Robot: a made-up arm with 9 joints. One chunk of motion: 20 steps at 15 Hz.
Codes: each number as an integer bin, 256 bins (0 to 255) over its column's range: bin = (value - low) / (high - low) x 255, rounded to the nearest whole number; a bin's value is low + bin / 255 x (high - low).
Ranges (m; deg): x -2.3..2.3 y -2.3..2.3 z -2.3..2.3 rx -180..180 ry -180..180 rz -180..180
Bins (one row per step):
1: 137 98 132 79 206 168
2: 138 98 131 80 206 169
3: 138 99 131 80 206 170
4: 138 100 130 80 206 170
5: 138 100 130 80 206 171
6: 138 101 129 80 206 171
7: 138 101 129 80 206 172
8: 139 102 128 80 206 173
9: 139 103 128 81 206 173
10: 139 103 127 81 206 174
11: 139 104 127 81 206 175
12: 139 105 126 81 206 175
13: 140 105 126 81 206 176
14: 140 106 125 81 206 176
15: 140 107 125 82 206 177
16: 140 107 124 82 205 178
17: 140 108 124 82 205 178
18: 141 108 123 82 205 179
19: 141 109 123 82 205 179
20: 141 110 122 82 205 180
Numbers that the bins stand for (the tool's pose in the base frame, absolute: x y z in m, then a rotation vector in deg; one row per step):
1: 0.1714 -0.5322 0.0812 -68.47 110.82 57.18
2: 0.1894 -0.5322 0.0631 -67.06 110.82 58.59
3: 0.1894 -0.5141 0.0631 -67.06 110.82 60.00
4: 0.1894 -0.4961 0.0451 -67.06 110.82 60.00
5: 0.1894 -0.4961 0.0451 -67.06 110.82 61.41
6: 0.1894 -0.4780 0.0271 -67.06 110.82 61.41
7: 0.1894 -0.4780 0.0271 -67.06 110.82 62.82
8: 0.2075 -0.4600 0.0090 -67.06 110.82 64.24
9: 0.2075 -0.4420 0.0090 -65.65 110.82 64.24
10: 0.2075 -0.4420 -0.0090 -65.65 110.82 65.65
11: 0.2075 -0.4239 -0.0090 -65.65 110.82 67.06
12: 0.2075 -0.4059 -0.0271 -65.65 110.82 67.06
13: 0.2255 -0.4059 -0.0271 -65.65 110.82 68.47
14: 0.2255 -0.3878 -0.0451 -65.65 110.82 68.47
15: 0.2255 -0.3698 -0.0451 -64.24 110.82 69.88
16: 0.2255 -0.3698 -0.0631 -64.24 109.41 71.29
17: 0.2255 -0.3518 -0.0631 -64.24 109.41 71.29
18: 0.2435 -0.3518 -0.0812 -64.24 109.41 72.71
19: 0.2435 -0.3337 -0.0812 -64.24 109.41 72.71
20: 0.2435 -0.3157 -0.0992 -64.24 109.41 74.12

